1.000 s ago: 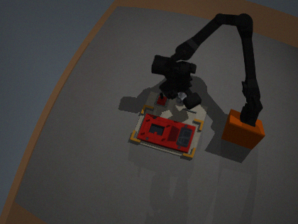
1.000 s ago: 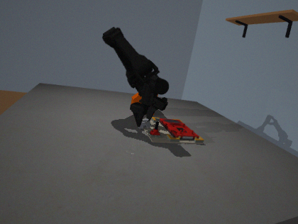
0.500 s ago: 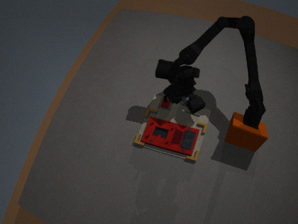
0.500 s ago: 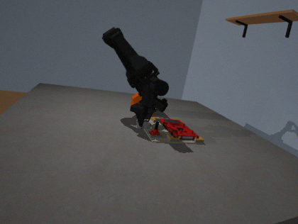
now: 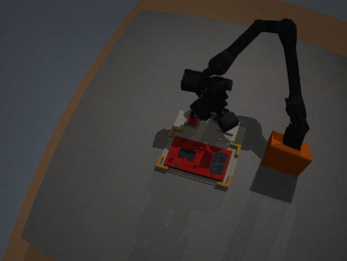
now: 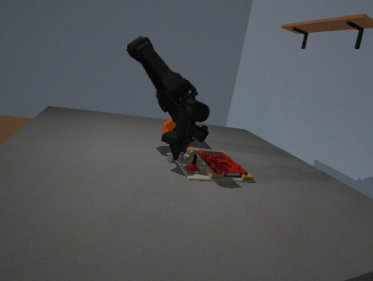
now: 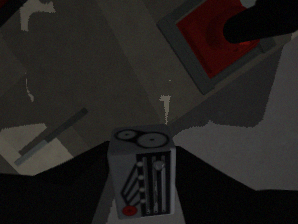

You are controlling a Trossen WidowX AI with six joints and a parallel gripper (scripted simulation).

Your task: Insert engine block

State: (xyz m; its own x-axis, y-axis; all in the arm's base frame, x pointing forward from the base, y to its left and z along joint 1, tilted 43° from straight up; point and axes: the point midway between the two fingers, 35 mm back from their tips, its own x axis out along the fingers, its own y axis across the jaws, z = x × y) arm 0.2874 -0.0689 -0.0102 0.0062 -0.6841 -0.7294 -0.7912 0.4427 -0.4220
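Now: the stand 7 cm ahead of my gripper tip, 4 cm to the left of it and 2 cm above it. Also, from my gripper tip: grey engine block 1 cm to the right.
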